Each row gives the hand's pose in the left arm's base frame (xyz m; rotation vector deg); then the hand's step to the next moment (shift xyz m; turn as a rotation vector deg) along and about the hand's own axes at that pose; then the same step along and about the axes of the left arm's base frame.
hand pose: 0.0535 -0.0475 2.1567 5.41 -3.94 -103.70
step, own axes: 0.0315 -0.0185 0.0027 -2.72 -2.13 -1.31
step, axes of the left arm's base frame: -0.0256 -0.0262 0.0000 -1.28 3.15 -1.44
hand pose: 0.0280 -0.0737 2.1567 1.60 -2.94 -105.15
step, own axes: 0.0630 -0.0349 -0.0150 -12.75 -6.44 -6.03
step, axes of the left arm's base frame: -0.0495 -0.0520 -0.0162 -2.59 13.86 -6.44
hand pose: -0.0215 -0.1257 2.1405 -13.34 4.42 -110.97
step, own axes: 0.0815 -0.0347 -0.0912 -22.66 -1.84 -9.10
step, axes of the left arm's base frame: -0.0786 -0.0679 -0.0733 4.50 21.17 -11.45
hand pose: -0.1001 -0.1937 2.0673 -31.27 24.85 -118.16
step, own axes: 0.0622 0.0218 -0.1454 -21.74 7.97 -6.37
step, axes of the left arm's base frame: -0.0920 -0.0512 -0.1199 12.40 15.16 -13.89
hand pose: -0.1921 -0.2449 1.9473 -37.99 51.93 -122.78
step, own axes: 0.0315 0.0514 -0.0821 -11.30 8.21 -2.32
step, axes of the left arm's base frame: -0.0538 -0.0172 -0.0847 8.76 5.43 -9.70
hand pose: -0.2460 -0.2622 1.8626 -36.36 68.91 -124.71
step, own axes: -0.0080 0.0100 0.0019 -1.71 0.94 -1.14
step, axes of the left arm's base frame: 0.0095 -0.0001 -0.0088 0.75 1.42 -1.59
